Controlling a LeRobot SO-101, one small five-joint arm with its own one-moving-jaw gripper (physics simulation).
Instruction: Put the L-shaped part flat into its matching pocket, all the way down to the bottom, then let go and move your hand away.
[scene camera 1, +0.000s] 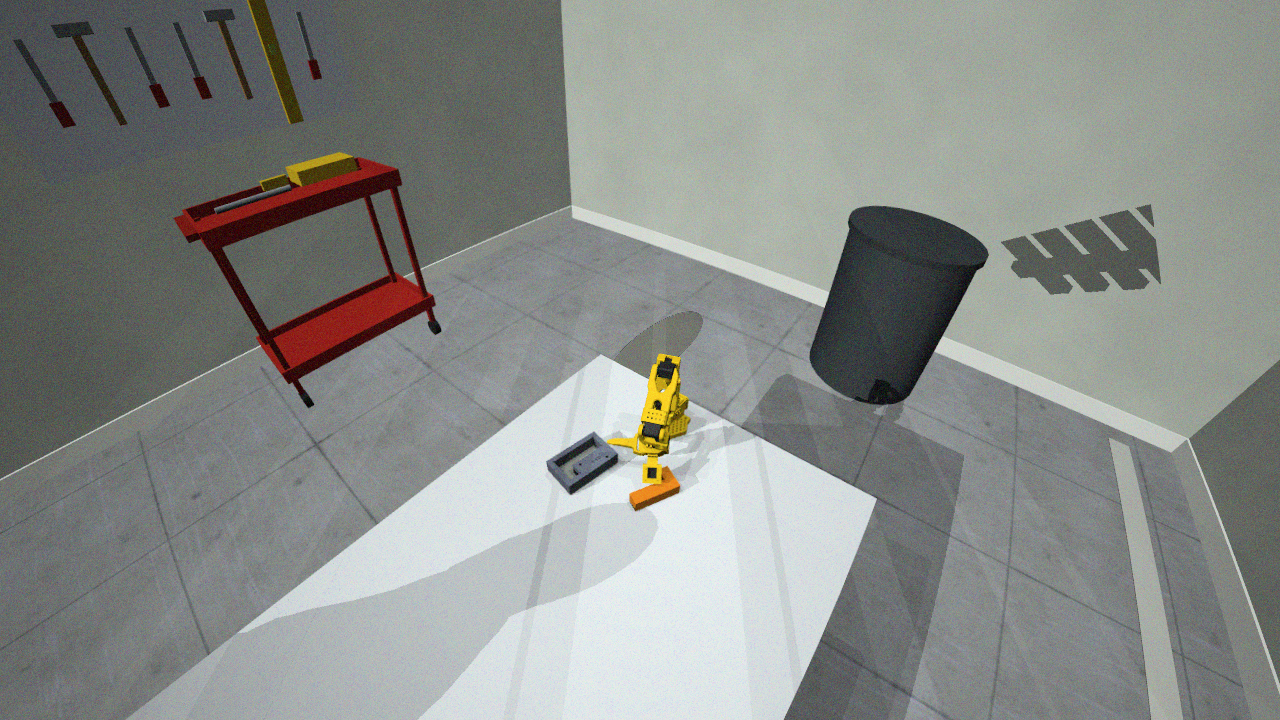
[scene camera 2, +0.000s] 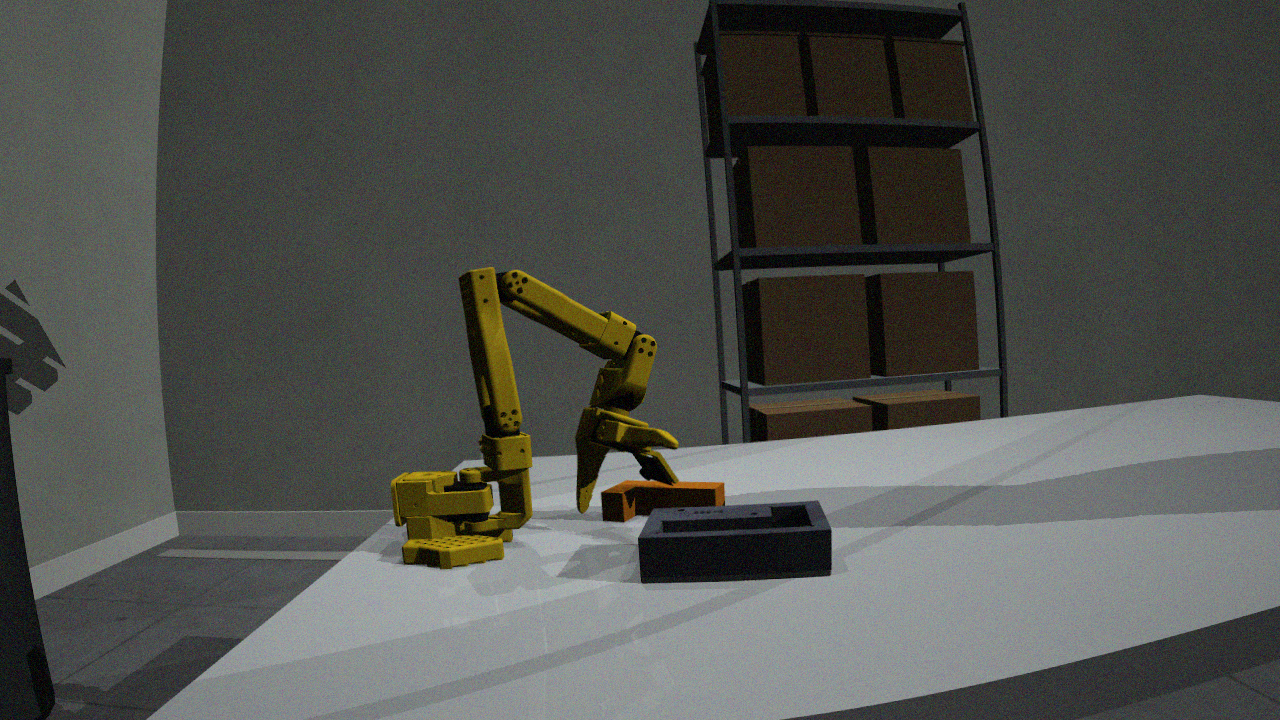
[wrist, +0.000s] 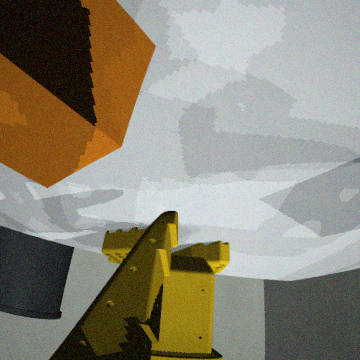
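Where they show: end effector, tool point: (scene camera 1: 657, 454) (scene camera 2: 583, 508) (wrist: 177, 223); arm's base, origin of the base link: (scene camera 2: 480, 549) (wrist: 177, 241).
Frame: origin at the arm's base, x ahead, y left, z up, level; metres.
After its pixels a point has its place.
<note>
The orange L-shaped part (scene camera 1: 654, 495) @(x 0.192, y 0.109, z 0.030 m) (scene camera 2: 689, 494) @(x 0.198, y 0.075, z 0.024 m) (wrist: 122, 65) lies flat on the white table, outside its pocket; in the wrist view it is cut off at the upper left. The dark grey block (scene camera 1: 572, 484) @(x 0.284, y -0.047, z 0.035 m) (scene camera 2: 733, 557) @(x 0.208, y -0.123, z 0.019 m) with the recessed pocket stands beside it, and no orange shows in the recess. My gripper (scene camera 1: 633, 445) (scene camera 2: 629, 476) is wide open and empty. It is low over the table on the arm-base side of the part, apart from the block. In the wrist view one notched jaw (wrist: 142, 275) @(x 0.104, y 0.060, z 0.042 m) shows; the moving jaw is out of the picture. The arm partly covers the part in scene camera 1.
The yellow arm base (scene camera 2: 447, 505) @(x -0.021, y -0.020, z 0.047 m) stands near the edge of the white table (scene camera 1: 680, 608) @(x 0.350, y 0.285, z 0.000 m) (scene camera 2: 984, 510) @(x 0.470, y -0.026, z 0.000 m). On the floor beyond are a dark bin (scene camera 1: 895, 313) (wrist: 35, 275) and a red cart (scene camera 1: 349, 331). A shelf rack (scene camera 2: 850, 257) with brown boxes stands behind.
</note>
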